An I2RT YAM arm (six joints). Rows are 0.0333 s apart.
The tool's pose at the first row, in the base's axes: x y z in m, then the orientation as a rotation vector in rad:
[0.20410, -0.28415, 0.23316, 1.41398, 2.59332, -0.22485]
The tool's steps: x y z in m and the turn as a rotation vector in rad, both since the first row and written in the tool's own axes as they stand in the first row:
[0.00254, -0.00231, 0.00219, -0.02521, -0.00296, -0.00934]
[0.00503, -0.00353, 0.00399, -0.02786, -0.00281, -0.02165]
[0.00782, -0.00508, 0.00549, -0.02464, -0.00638, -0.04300]
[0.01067, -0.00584, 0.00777, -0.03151, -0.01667, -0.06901]
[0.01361, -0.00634, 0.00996, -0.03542, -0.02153, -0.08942]
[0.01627, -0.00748, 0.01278, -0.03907, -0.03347, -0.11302]
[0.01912, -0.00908, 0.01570, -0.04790, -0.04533, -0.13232]
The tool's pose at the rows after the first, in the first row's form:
[0.20099, -0.28379, 0.23056, 1.39239, 2.59160, -0.19469]
[0.19879, -0.28281, 0.22830, 1.37600, 2.60027, -0.19277]
[0.19612, -0.28169, 0.22628, 1.34826, 2.61411, -0.20224]
[0.19416, -0.28027, 0.22344, 1.30812, 2.62288, -0.20336]
[0.19236, -0.27861, 0.22067, 1.27850, 2.63239, -0.20407]
[0.19022, -0.27767, 0.21737, 1.24171, 2.63808, -0.21008]
[0.18760, -0.27684, 0.21396, 1.20892, 2.63906, -0.20864]

